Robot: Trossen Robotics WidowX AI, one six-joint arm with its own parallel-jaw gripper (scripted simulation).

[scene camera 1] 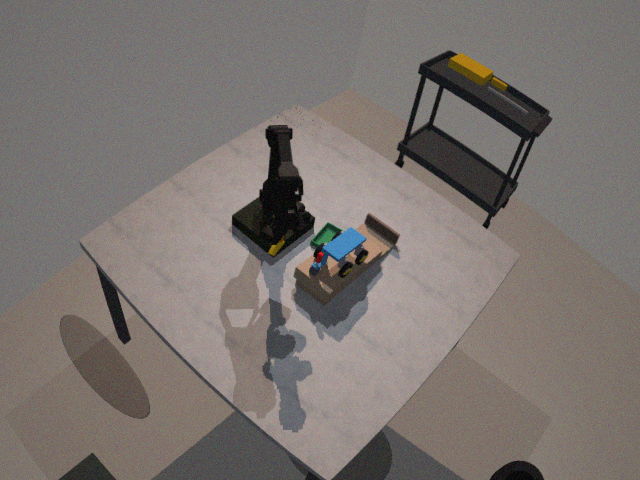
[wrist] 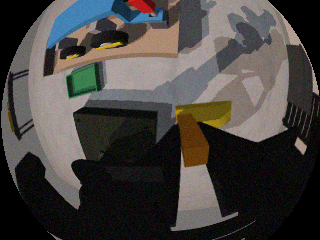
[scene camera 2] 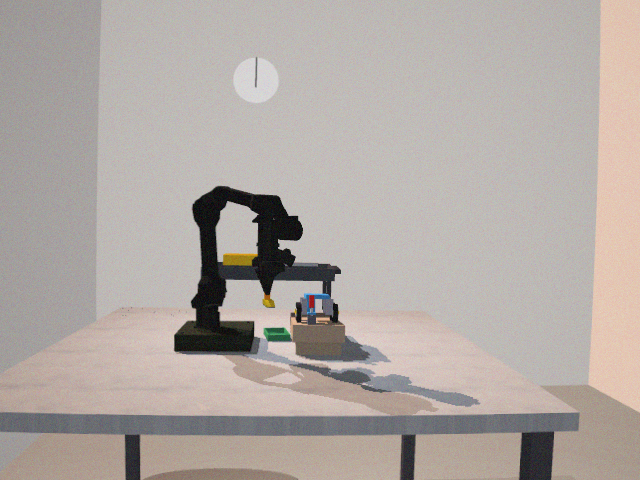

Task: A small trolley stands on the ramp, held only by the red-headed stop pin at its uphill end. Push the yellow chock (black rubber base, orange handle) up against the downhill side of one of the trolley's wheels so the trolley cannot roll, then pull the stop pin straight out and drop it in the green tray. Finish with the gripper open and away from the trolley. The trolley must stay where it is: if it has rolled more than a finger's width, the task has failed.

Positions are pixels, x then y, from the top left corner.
Labels:
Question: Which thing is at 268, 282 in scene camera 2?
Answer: My gripper.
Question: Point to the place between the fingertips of my gripper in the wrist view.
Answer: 186, 128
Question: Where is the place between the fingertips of my gripper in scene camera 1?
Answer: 280, 238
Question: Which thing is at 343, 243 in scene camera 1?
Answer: A blue-topped trolley.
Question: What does my gripper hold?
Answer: A yellow chock.

